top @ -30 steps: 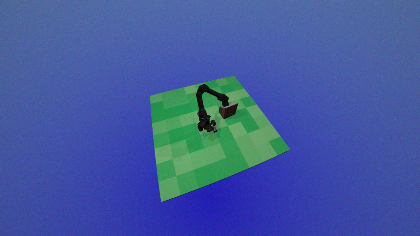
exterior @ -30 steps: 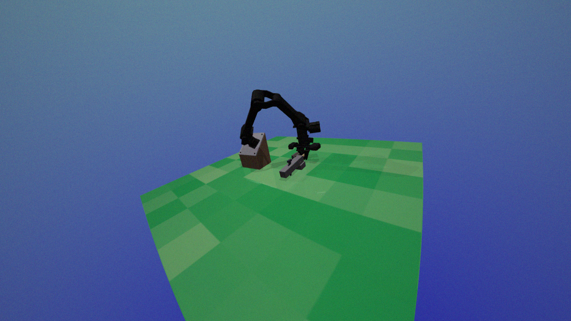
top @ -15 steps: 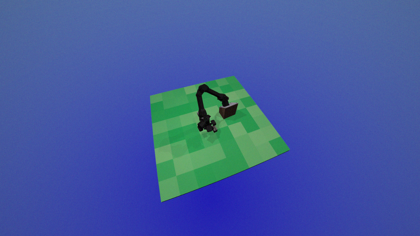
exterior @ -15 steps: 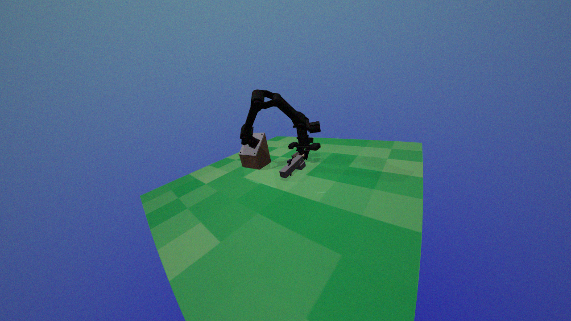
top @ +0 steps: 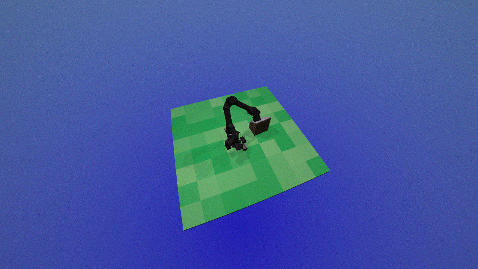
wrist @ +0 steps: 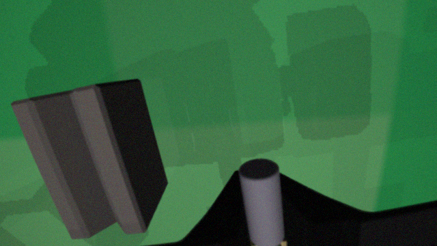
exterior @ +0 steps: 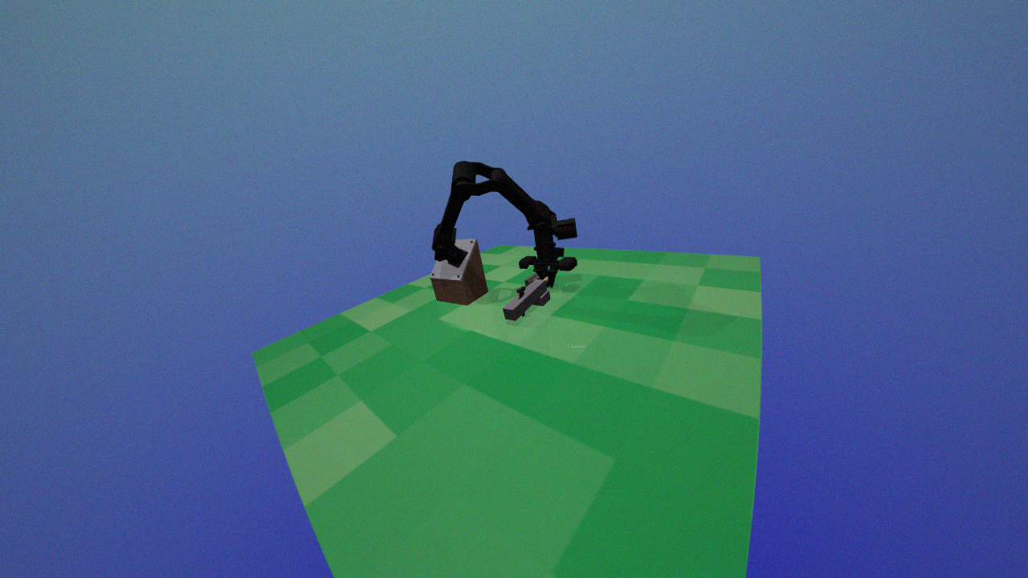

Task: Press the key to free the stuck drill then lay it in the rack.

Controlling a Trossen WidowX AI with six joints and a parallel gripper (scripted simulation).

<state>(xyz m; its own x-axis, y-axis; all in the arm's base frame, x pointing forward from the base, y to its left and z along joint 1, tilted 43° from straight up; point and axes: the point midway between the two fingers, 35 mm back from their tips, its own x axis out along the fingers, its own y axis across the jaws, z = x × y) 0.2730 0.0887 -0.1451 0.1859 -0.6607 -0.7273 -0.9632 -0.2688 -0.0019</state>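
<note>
The drill lies 10 mm ahead of my gripper tip, 40 mm to the right of it and 30 mm above it. Round my gripper tip: dark part: 30 mm ahead, 160 mm to the right, 30 mm above; then rack: 80 mm behind, 10 mm to the left.
</note>
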